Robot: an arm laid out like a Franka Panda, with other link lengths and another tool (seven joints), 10 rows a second.
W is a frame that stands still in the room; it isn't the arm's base.
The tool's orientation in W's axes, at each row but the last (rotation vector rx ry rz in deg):
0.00 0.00 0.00
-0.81 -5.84 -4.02
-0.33 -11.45 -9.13
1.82 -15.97 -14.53
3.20 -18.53 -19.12
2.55 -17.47 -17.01
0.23 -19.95 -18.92
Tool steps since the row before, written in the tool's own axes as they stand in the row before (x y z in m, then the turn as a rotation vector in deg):
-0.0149 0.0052 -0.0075 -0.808 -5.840 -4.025
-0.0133 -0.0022 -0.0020 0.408 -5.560 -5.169
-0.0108 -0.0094 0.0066 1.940 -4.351 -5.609
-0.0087 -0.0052 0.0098 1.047 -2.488 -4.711
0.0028 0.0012 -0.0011 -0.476 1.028 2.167
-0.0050 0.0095 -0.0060 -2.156 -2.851 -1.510
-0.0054 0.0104 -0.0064 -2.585 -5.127 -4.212
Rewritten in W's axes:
-0.0149 0.0052 -0.0075 -0.808 -5.840 -4.025
-0.0132 -0.0013 -0.0033 0.535 -5.665 -5.041
-0.0132 -0.0074 0.0042 2.295 -4.721 -5.157
-0.0121 -0.0028 0.0067 1.669 -2.690 -4.411
0.0032 0.0002 -0.0001 -0.799 1.126 2.018
-0.0001 0.0105 -0.0063 -2.309 -2.091 -2.313
0.0007 0.0112 -0.0072 -2.505 -4.251 -5.135

